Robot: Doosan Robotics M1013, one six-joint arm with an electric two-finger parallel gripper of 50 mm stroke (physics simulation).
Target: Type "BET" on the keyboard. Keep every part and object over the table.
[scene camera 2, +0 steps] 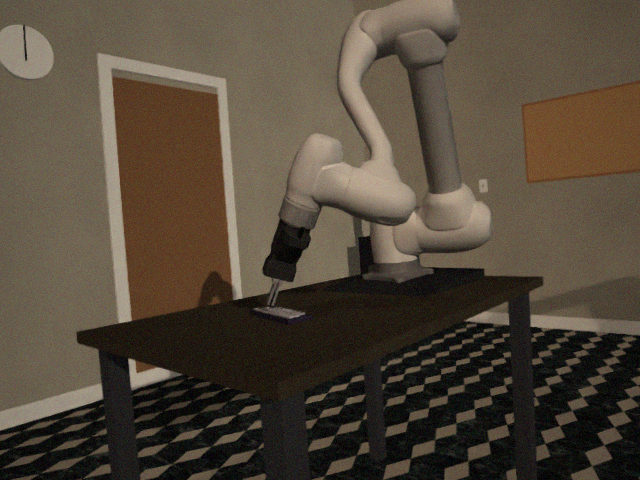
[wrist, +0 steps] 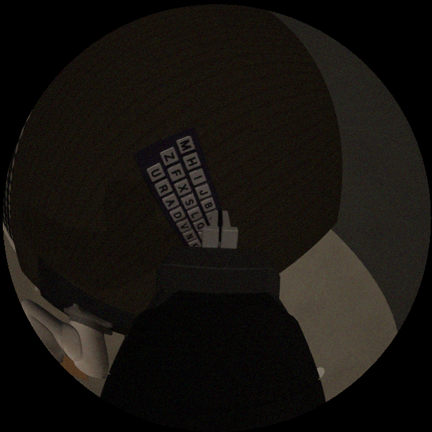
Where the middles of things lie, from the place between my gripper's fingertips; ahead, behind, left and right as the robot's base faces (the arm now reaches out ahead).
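I find the keyboard (scene camera 2: 279,314) 3 cm below my hand and 2 cm behind it.
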